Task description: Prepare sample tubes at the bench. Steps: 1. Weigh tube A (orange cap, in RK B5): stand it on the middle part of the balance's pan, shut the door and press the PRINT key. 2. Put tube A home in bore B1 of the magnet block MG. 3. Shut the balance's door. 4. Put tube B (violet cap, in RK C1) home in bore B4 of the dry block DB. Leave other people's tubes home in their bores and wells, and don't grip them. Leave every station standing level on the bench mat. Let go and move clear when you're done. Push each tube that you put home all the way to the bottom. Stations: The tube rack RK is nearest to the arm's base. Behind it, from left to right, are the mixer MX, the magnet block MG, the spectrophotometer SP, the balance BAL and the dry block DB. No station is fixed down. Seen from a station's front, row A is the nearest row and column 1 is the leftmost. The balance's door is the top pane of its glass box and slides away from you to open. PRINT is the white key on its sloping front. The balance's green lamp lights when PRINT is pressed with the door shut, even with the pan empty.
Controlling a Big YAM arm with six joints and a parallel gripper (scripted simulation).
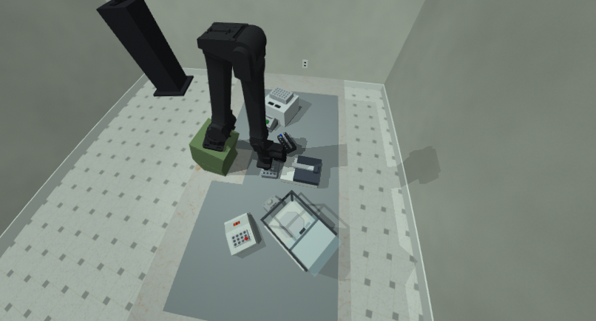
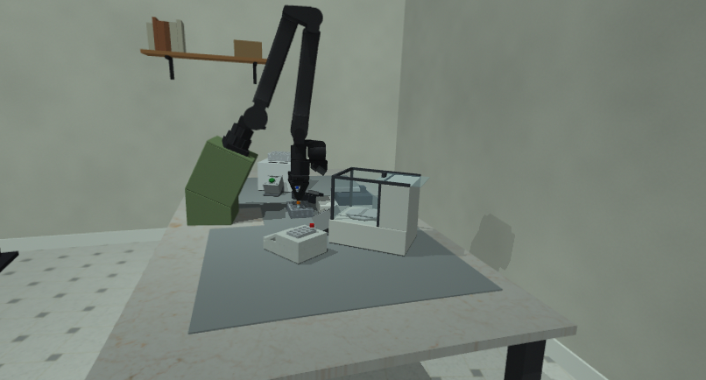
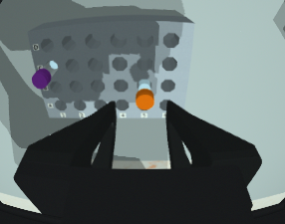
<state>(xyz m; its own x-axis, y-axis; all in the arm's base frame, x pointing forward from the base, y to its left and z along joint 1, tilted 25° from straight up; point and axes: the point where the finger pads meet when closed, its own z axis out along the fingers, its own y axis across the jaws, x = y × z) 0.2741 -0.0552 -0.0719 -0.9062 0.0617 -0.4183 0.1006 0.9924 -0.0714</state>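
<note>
Right now my hand is 1 cm short of the tube rack RK, 2 cm to the right of it and 5 cm above it. From my hand the other things lie so: magnet block MG: 10 cm ahead, 19 cm to the left, 5 cm below; then spectrophotometer SP: 18 cm ahead, 1 cm to the right; then tube B: 3 cm ahead, 7 cm to the left, 4 cm below.
</note>
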